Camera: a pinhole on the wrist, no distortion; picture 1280 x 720 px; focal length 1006.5 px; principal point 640.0 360.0 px. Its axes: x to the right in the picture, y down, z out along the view. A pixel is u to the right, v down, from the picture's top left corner.
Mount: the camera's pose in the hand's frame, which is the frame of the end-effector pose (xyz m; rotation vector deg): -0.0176 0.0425 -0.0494 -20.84 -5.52 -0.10
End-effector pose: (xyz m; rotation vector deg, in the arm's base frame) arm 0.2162 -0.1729 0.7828 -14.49 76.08 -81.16
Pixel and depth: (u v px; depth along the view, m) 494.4 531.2 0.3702
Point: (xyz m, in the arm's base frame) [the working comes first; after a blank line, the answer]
In the camera's frame: -0.0536 0.0630 0.3702

0.5831 -0.1797 0.7422
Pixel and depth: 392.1 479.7 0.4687
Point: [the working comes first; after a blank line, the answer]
In the camera's frame: -0.1154 0.0557 0.4687

0.6901 -0.1658 0.7863
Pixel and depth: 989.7 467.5 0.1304
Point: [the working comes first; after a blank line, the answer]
In the camera's frame: 0.0453 0.0139 0.1304

0.3209 -0.1985 0.7179
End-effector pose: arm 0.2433 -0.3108 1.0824 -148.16 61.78 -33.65
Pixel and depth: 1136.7 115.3 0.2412
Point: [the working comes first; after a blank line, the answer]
In the camera's frame: 0.1190 -0.0586 0.2412

0.3434 -0.3979 0.8904
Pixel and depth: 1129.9 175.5 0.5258
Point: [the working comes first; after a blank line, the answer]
In the camera's frame: 0.2559 -0.0964 0.5258

0.5074 -0.4949 0.6357
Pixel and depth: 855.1 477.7 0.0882
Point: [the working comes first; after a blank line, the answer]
In the camera's frame: 0.0188 0.0103 0.0882

0.2021 -0.3600 1.0200
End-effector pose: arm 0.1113 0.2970 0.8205 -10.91 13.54 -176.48
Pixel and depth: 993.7 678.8 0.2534
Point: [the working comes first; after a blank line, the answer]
In the camera's frame: 0.0890 0.0803 0.2534

0.0916 0.0632 0.9569
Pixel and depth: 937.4 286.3 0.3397
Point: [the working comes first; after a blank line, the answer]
In the camera's frame: 0.1004 -0.0249 0.3397

0.1028 0.1121 1.0839
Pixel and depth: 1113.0 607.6 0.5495
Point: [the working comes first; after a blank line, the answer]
In the camera's frame: 0.2582 0.1352 0.5495

-0.0088 -0.1423 1.2158
